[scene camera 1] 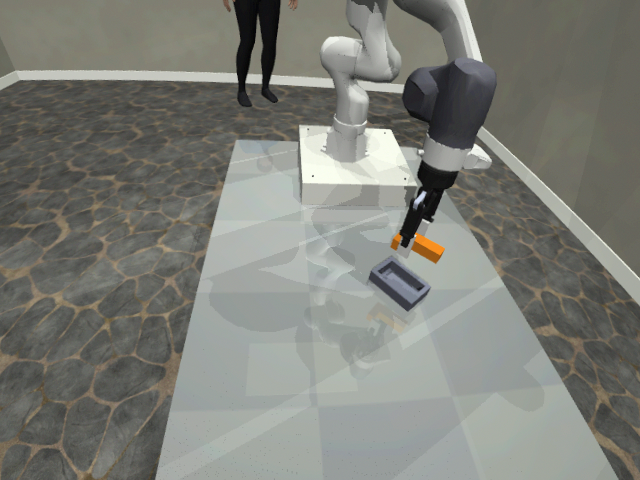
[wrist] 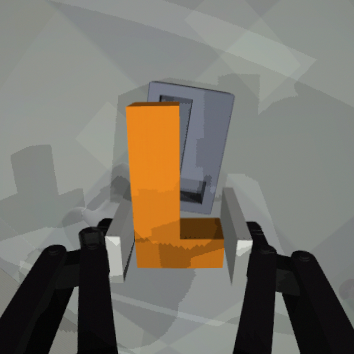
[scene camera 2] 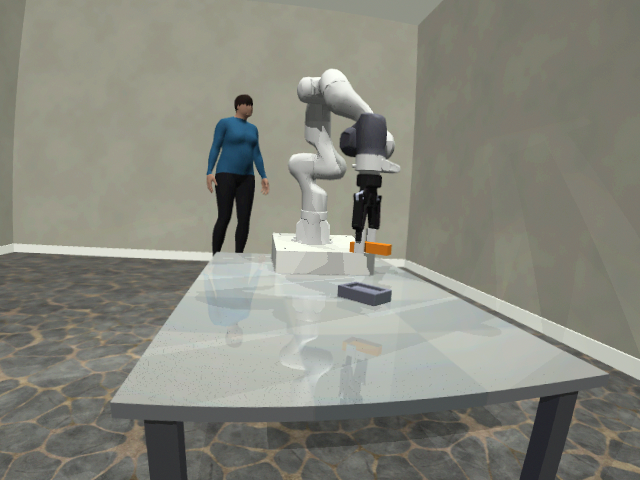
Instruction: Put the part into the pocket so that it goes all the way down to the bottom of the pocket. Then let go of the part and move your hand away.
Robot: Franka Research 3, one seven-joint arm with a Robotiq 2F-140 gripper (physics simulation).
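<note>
The part is an orange L-shaped block [scene camera 1: 429, 248] [scene camera 2: 378, 248] [wrist: 155, 170]. My gripper [scene camera 1: 415, 238] [scene camera 2: 365, 243] [wrist: 179, 204] is shut on its short-leg end and holds it above the table. The pocket is a recess in a grey-blue block [scene camera 1: 391, 292] [scene camera 2: 356, 296] [wrist: 215, 125] on the table. In scene camera 1 the part is up and behind this block, apart from it. In the wrist view the part covers the block's left side and much of the recess. The block is turned slightly clockwise from the part's long leg; the recess's visible lower end widens rightward, like the part's short leg.
The glossy table [scene camera 1: 279, 439] [scene camera 2: 232, 384] carries the white robot base [scene camera 1: 356, 193] [scene camera 2: 315, 264] at its far end. A standing person [scene camera 1: 255, 46] [scene camera 2: 236, 149] is behind the table to the left. A wall [scene camera 1: 578, 129] [scene camera 2: 516, 155] runs along the right.
</note>
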